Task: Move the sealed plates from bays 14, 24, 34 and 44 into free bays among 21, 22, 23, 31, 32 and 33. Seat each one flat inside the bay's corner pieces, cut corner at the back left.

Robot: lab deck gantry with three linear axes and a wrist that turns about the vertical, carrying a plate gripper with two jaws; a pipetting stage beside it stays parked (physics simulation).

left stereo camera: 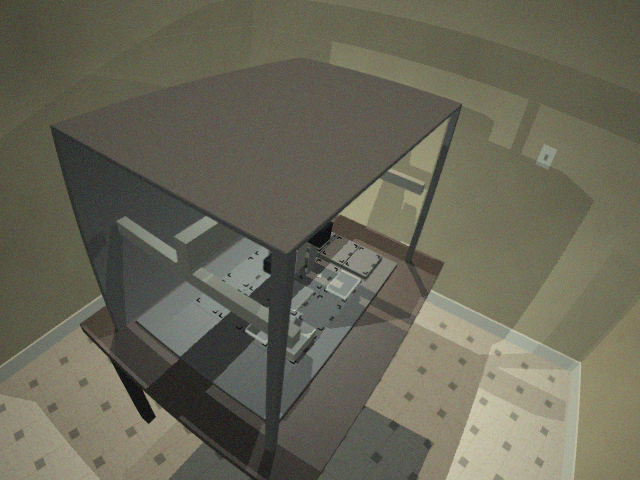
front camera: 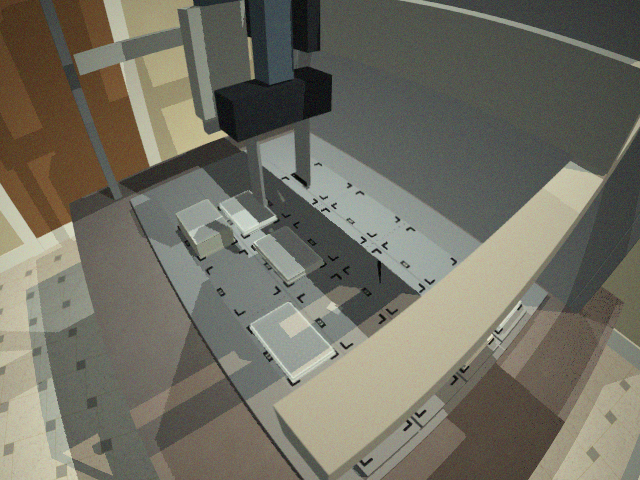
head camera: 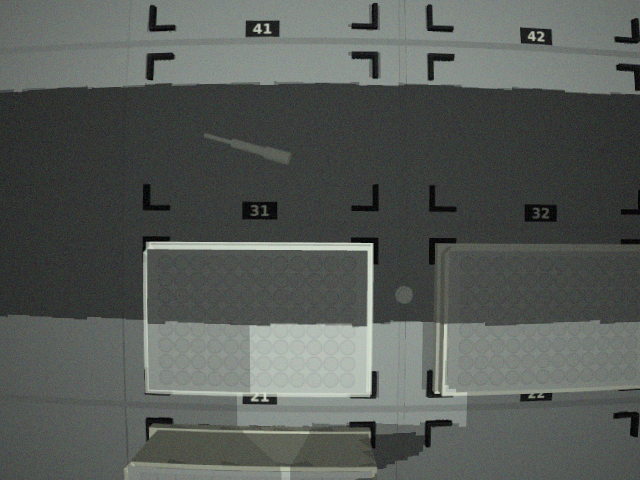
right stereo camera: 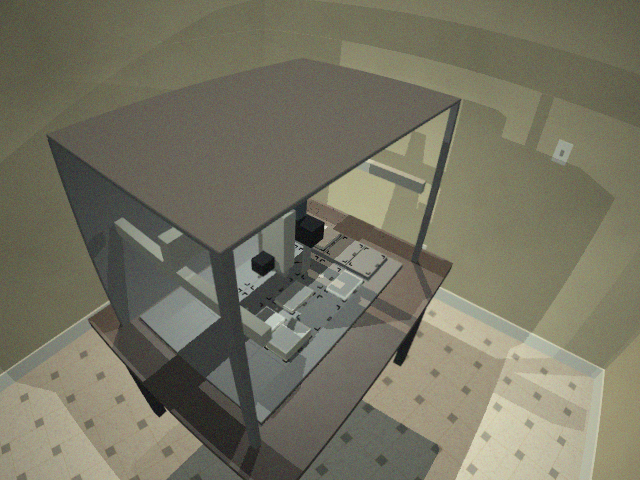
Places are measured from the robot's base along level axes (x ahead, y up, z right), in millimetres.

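Where they show: gripper, fingertip midpoint: (front camera: 282, 190) (right stereo camera: 295, 264); robot's base, link origin: (left stereo camera: 293, 362) (front camera: 179, 227) (right stereo camera: 286, 361).
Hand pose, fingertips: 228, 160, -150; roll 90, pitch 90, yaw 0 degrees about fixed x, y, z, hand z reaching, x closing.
Observation:
Things, the pixels of their centre, and the offset from my fingertips, as dx, dy, dz. "spot": a spot on its surface instead.
- second sealed plate, body centre: (head camera: 545, 318) (front camera: 287, 253) (left stereo camera: 294, 296) (right stereo camera: 294, 296) +0, -153, +0
- pale edge, surface spot: (front camera: 510, 316) spot: +391, -139, -214
- tall box, body centre: (front camera: 204, 227) (left stereo camera: 294, 339) (right stereo camera: 288, 338) -164, -139, +107
- stick-like piece, body centre: (head camera: 246, 146) -172, -157, -97
- dark thin piece, body centre: (front camera: 379, 271) +146, -157, -112
- small disc, body centre: (head camera: 404, 294) -82, -158, -13
A sealed plate (front camera: 248, 212) (head camera: 258, 317) sits flat inside the corner pieces of bay 21, cut corner at the back left. A second sealed plate (front camera: 288, 254) (head camera: 540, 317) lies in bay 22, its cut corner also at the back left; its right end is outside the head view. My gripper (front camera: 284, 195) hangs over bay 31, open, with no plate between its jaws; it does not show in the head view. Bays 31, 32, 23 and 33 hold no plate in the front view. Column 4 is partly hidden behind the front beam; a pale edge (front camera: 510, 316) shows near bay 44.
A tall box (front camera: 201, 223) stands in bay 11, another plate (front camera: 292, 338) in bay 13. A stick-like piece (head camera: 258, 148) lies in bay 31, a dark thin piece (front camera: 379, 271) in bay 33. A small disc (head camera: 403, 294) lies between bays 21 and 22. A beam (front camera: 439, 320) crosses the front.

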